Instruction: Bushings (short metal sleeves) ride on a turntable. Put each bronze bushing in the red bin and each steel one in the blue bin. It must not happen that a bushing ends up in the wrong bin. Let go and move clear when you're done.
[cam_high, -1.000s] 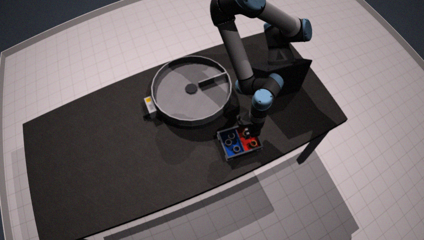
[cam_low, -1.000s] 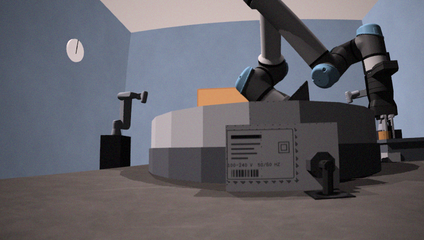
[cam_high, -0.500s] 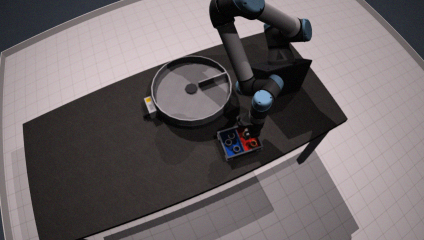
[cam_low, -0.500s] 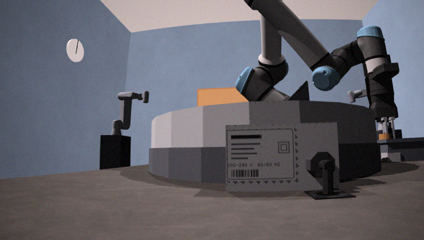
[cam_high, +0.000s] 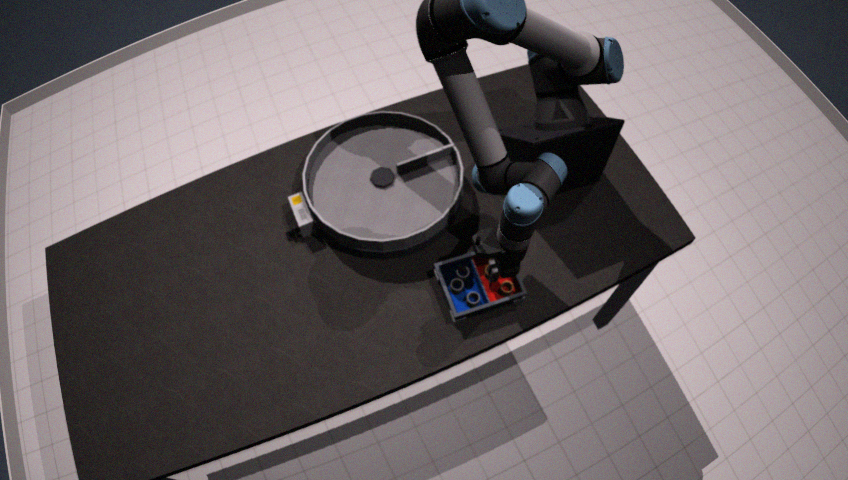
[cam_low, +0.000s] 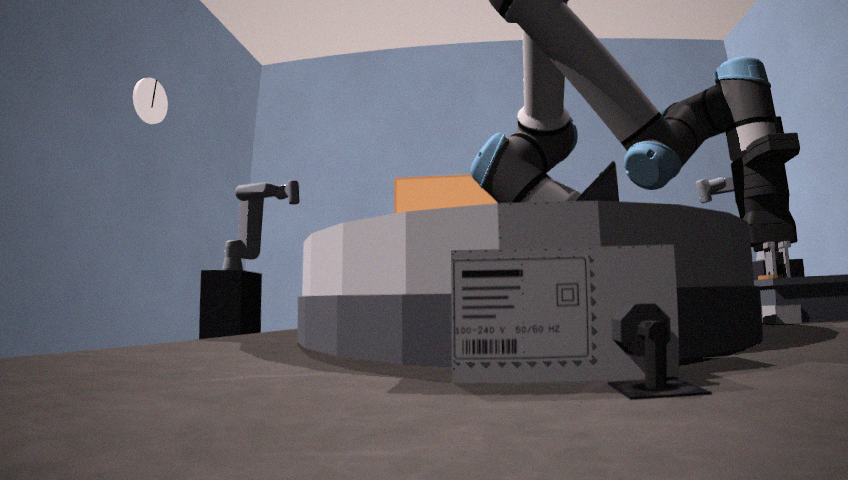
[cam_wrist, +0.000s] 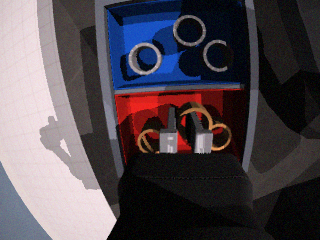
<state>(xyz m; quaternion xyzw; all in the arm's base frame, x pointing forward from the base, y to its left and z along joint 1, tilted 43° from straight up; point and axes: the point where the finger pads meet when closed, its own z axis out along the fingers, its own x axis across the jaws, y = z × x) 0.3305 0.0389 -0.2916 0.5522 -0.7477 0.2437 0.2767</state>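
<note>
My gripper is now 3 cm short of the red bin, 1 cm to the left of it and 3 cm above it. From my hand the other things lie so: grey turntable (10 cm ahead, 38 cm to the right).
</note>
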